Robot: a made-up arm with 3 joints.
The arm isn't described. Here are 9 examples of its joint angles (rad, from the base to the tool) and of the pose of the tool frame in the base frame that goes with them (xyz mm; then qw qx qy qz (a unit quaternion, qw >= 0)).
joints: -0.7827 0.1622 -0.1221
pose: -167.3 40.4 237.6 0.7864 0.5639 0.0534 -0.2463
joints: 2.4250 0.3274 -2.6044
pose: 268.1 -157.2 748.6 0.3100 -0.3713 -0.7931 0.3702
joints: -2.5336 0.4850 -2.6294
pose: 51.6 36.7 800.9 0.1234 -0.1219 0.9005 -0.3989
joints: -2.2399 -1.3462 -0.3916
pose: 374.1 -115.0 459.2 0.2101 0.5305 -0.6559 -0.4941
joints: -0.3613 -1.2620 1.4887
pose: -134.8 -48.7 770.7 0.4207 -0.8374 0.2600 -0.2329
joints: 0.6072 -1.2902 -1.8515
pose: -80.8 -218.7 230.0 0.8853 0.2781 0.1734 0.3299
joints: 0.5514 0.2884 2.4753
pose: -190.0 -195.5 619.0 0.2067 -0.9124 -0.2737 -0.2235
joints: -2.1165 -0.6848 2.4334
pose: 64.3 -6.6 775.6 0.2051 -0.2798 0.8524 -0.3913
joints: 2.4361 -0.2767 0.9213
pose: 82.9 -377.4 348.9 0.0434 0.1725 0.8002 0.5728
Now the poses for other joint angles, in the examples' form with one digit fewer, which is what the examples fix.
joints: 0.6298 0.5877 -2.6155
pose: -44 -402 668 0.584 -0.779 -0.224 -0.045
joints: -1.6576 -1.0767 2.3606
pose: -67 9 760 0.403 -0.330 0.714 -0.468
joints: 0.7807 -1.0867 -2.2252
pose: 30 -347 283 0.934 -0.009 0.079 0.349
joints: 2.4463 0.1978 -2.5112
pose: 298 -117 730 0.330 -0.364 -0.738 0.463
